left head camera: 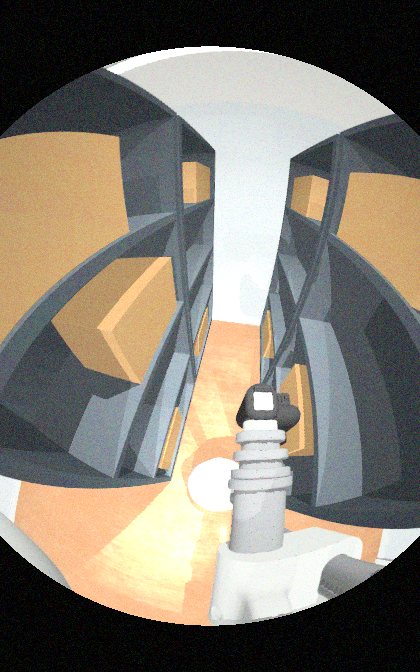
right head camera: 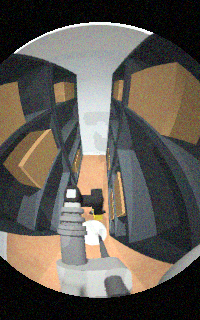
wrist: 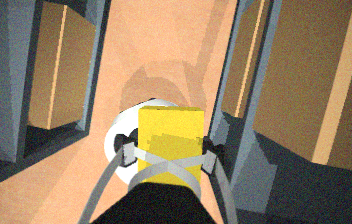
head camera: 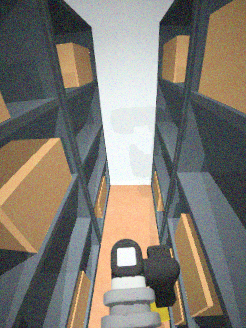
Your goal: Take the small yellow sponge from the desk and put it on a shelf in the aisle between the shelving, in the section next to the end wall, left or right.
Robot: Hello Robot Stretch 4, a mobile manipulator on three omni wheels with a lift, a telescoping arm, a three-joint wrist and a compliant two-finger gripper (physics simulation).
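Places are measured from the robot's base along level axes (x back, y right, z up), in centimetres.
Pixels of known places: gripper, fingertip midpoint: (wrist: 170, 144) (head camera: 154, 303); robot's base, origin of the base link: (left head camera: 216, 482) (right head camera: 92, 231).
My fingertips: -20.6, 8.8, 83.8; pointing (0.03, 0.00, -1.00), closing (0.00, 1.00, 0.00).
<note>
Ahead of a thing's pixels: the offset from my fingertips to its top centre, as dx, dy, dz. "spot": to the spot under its first point.
The yellow sponge @[+0.6, +0.0, +4.4] (wrist: 171, 127) (head camera: 161, 314) (right head camera: 97, 217) is between the two fingertips of my gripper (wrist: 170, 144), which is shut on it. In the head camera view the arm and wrist hide most of the sponge. The sponge is held above the floor in the aisle between the left shelving @[spot: -70.7, -35.3, +41.7] (head camera: 70, 125) (left head camera: 181, 240) and the right shelving (head camera: 184, 125) (left head camera: 312, 265). The sections next to the end wall (head camera: 127, 90) (left head camera: 245, 225) lie farther ahead, beyond the upright posts on both sides. The desk does not show.
Cardboard boxes stand on shelves on both sides, among them a large tilted box @[-38.6, -55.0, +39.5] (head camera: 35, 195) (left head camera: 125, 320) at the left and a low box @[-18.5, +37.5, -6.2] (head camera: 197, 270) (left head camera: 299, 415) at the right. In the end sections, boxes (head camera: 75, 65) (head camera: 175, 59) stand high up. The robot's white round base (wrist: 117, 145) is below the gripper.
</note>
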